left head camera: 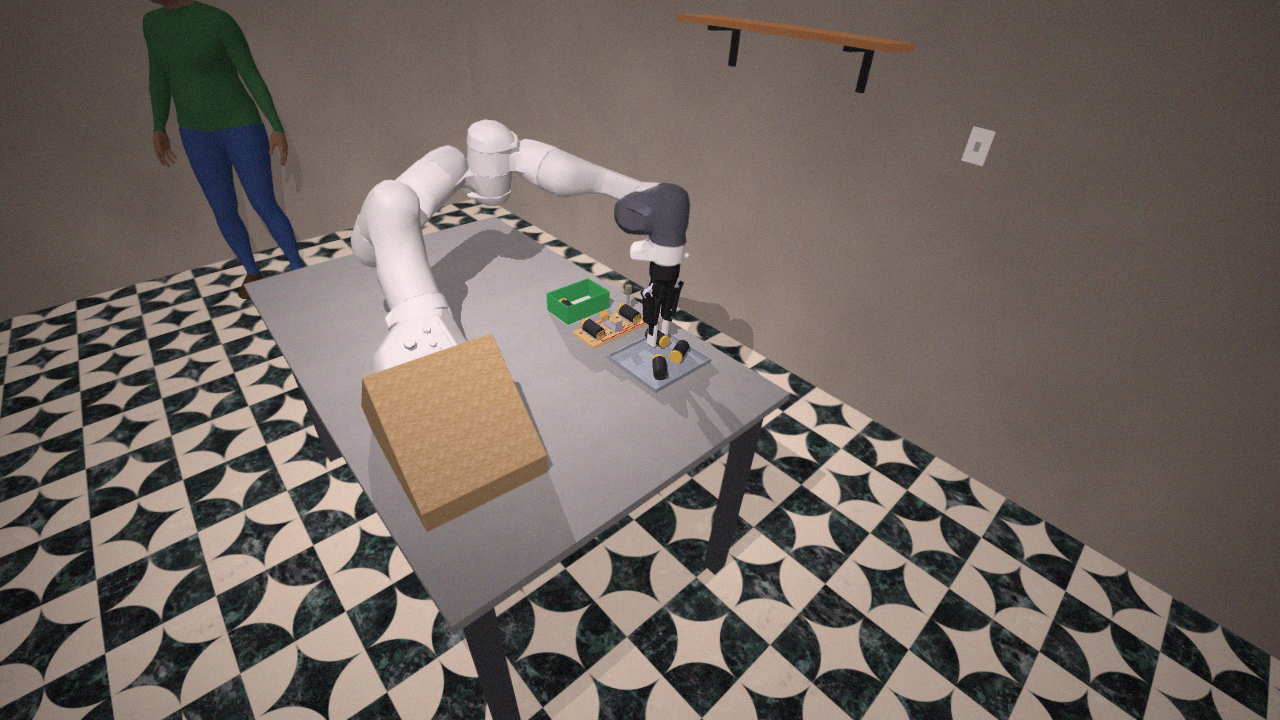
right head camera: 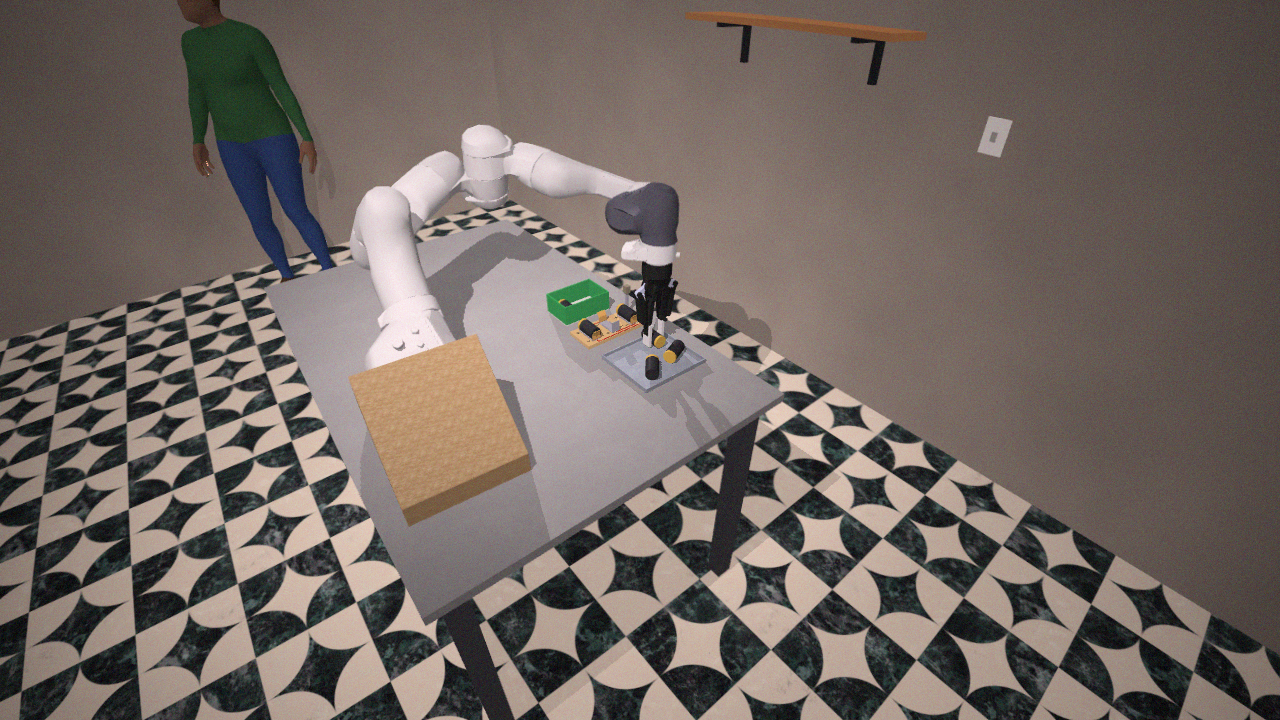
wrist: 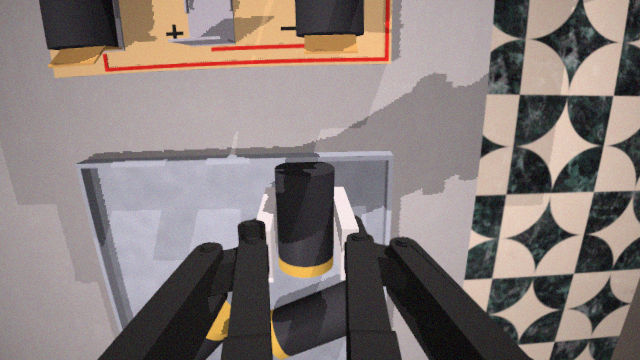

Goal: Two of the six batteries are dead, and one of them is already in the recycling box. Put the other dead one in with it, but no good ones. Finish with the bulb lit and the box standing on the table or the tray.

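Note:
My gripper (left head camera: 657, 336) (right head camera: 653, 336) (wrist: 305, 206) is shut on a black battery with a yellow end (wrist: 304, 210), low at the back part of the grey tray (left head camera: 629, 361) (right head camera: 624, 362) (wrist: 135, 190); I cannot tell whether it touches the tray. Two batteries lie in the tray: one (left head camera: 680, 351) (right head camera: 674, 351) (wrist: 310, 317) close to the held one, the other (left head camera: 659, 367) (right head camera: 652, 367) (wrist: 218, 325) mostly hidden in the wrist view. Two batteries (left head camera: 593, 328) (left head camera: 629, 313) sit on the wooden circuit board (wrist: 150, 52). The bulb (left head camera: 628, 288) looks grey. The green box (left head camera: 590, 307) (right head camera: 590, 307) stands upright holding a battery (left head camera: 564, 302).
The circuit board lies between the green box and the tray. A large tan block (left head camera: 456, 420) (right head camera: 438, 420) is at the near left of the grey table (left head camera: 590, 465) (right head camera: 581, 447). A wall shelf (left head camera: 796, 32) is high above. A person (left head camera: 210, 80) stands behind the table at the left.

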